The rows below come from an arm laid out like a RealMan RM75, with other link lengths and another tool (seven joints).
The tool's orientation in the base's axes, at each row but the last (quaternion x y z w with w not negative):
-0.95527 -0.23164 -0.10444 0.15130
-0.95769 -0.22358 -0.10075 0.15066
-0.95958 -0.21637 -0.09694 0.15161
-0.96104 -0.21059 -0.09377 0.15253
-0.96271 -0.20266 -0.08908 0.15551
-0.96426 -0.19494 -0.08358 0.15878
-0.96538 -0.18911 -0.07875 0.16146
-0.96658 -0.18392 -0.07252 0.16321
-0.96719 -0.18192 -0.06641 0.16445
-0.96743 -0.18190 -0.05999 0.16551
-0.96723 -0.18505 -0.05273 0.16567
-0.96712 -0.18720 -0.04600 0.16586
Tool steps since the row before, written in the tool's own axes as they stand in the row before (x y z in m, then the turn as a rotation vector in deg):
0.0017 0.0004 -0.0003 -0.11 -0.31 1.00
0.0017 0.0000 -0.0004 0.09 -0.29 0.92
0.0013 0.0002 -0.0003 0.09 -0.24 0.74
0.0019 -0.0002 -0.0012 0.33 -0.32 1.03
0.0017 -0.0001 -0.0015 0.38 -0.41 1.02
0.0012 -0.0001 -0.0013 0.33 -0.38 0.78
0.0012 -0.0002 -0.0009 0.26 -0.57 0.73
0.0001 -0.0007 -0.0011 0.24 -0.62 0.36
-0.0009 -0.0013 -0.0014 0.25 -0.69 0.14
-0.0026 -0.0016 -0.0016 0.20 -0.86 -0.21
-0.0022 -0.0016 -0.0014 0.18 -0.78 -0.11
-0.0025 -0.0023 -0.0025 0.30 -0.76 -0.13
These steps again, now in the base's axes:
0.0016 0.0003 0.0006 -0.11 0.55 -0.89
0.0014 0.0005 0.0008 0.06 0.59 -0.77
0.0012 0.0002 0.0006 0.06 0.49 -0.61
0.0015 0.0005 0.0016 0.28 0.74 -0.80
0.0013 0.0002 0.0018 0.28 0.84 -0.76
0.0009 0.0001 0.0015 0.22 0.71 -0.55
0.0009 0.0003 0.0012 0.08 0.84 -0.47
-0.0003 0.0003 0.0013 0.01 0.75 -0.11
-0.0014 0.0004 0.0015 -0.02 0.74 0.12
-0.0031 0.0000 0.0015 -0.15 0.75 0.49
-0.0027 0.0002 0.0014 -0.13 0.71 0.37
-0.0032 0.0003 0.0027 -0.01 0.73 0.40

